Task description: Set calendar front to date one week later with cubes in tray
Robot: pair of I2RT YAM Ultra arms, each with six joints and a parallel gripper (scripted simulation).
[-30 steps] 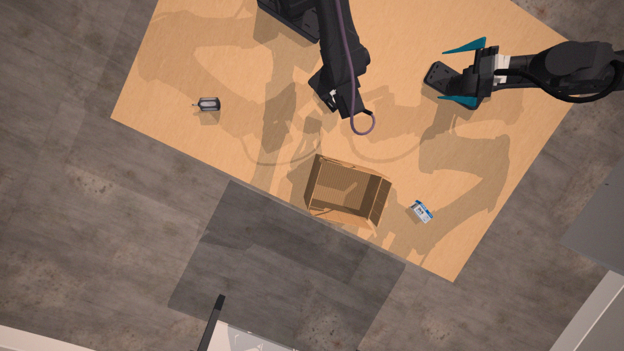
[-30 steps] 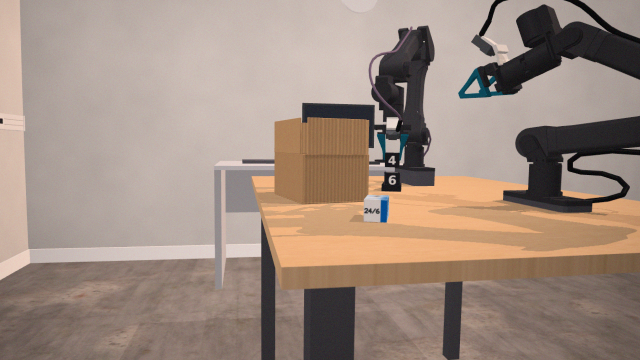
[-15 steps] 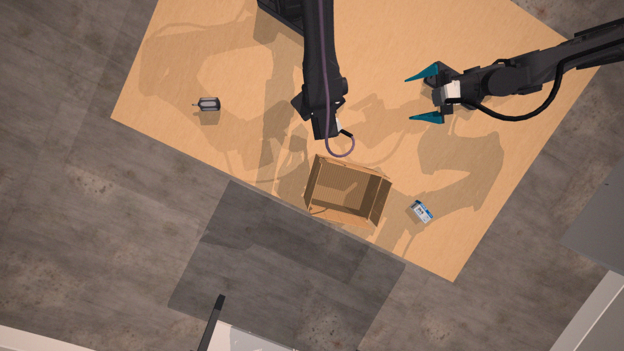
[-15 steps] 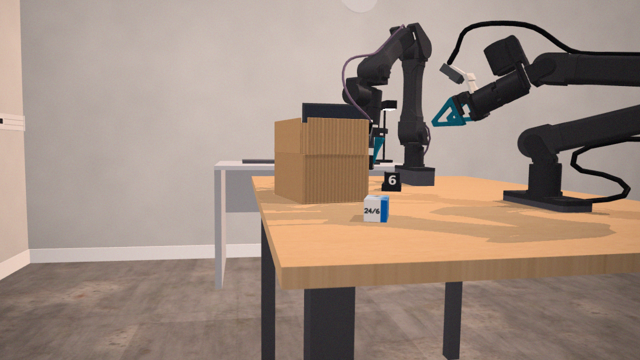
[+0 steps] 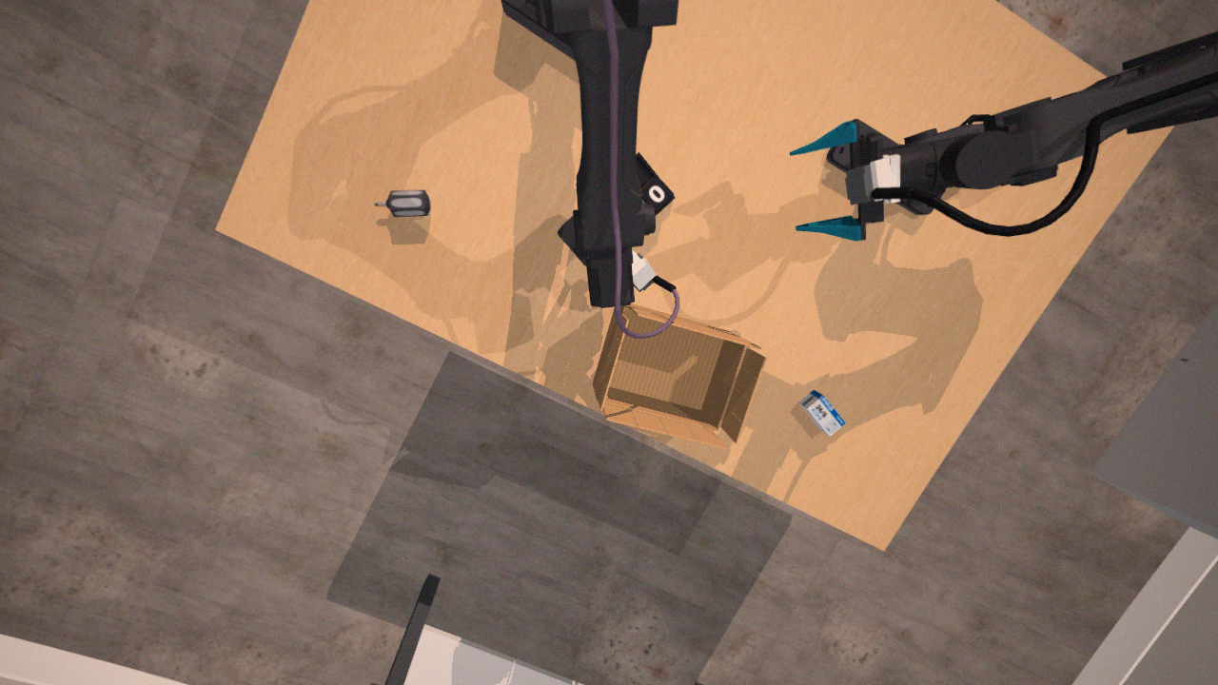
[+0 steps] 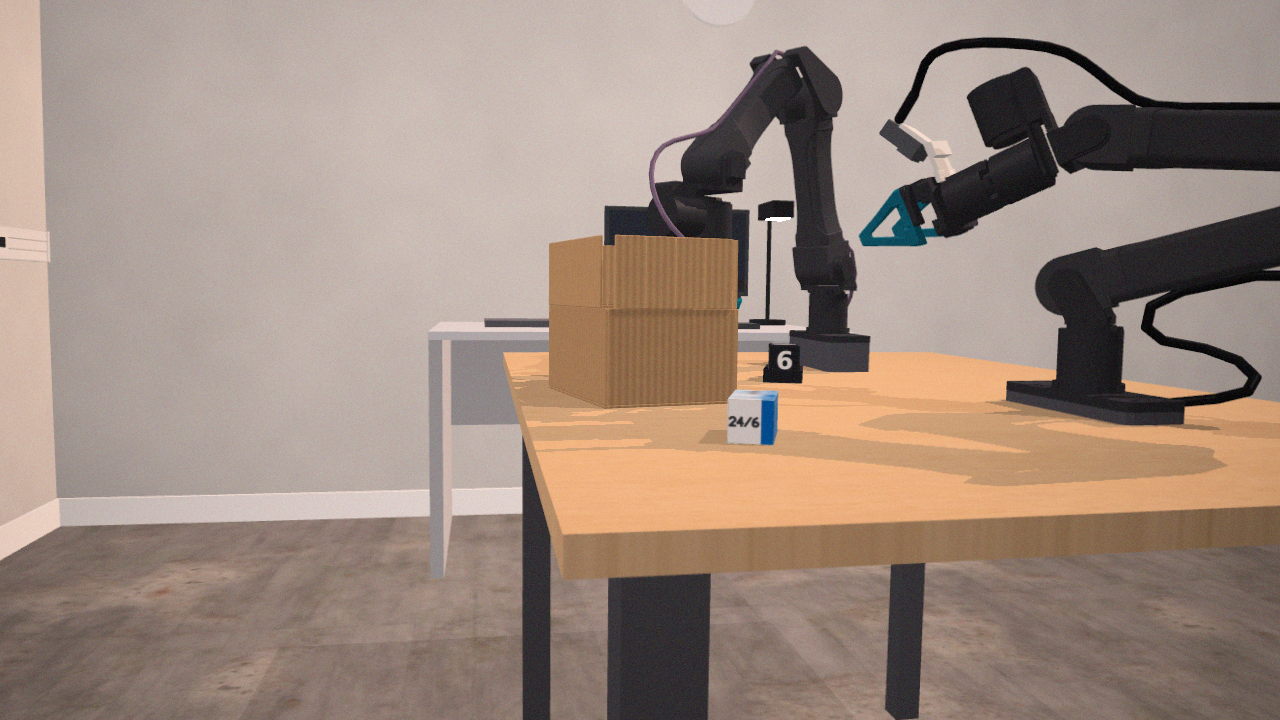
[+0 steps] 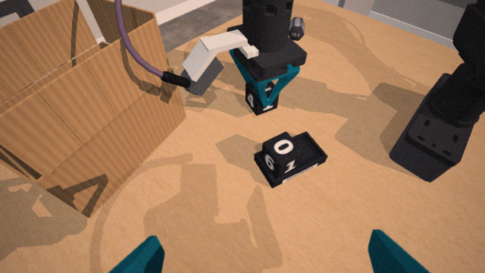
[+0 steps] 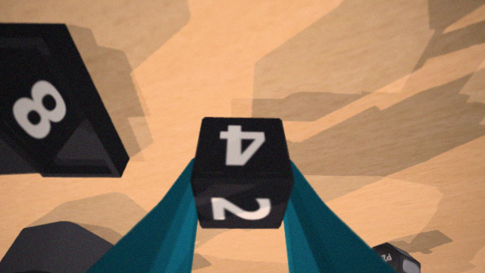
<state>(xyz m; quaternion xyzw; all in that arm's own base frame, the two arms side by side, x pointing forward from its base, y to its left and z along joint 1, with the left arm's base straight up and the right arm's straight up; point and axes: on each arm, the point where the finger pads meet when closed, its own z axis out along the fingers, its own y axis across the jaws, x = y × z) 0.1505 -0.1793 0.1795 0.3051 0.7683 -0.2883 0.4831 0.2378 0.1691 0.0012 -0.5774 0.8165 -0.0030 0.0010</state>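
Note:
My right hand is 9 cm past the black calendar tray, 6 cm to the right of it and 4 cm above it. The rest, counted from my right hand: staples box (50 cm to the left, 16 cm ahead, 3 cm below).

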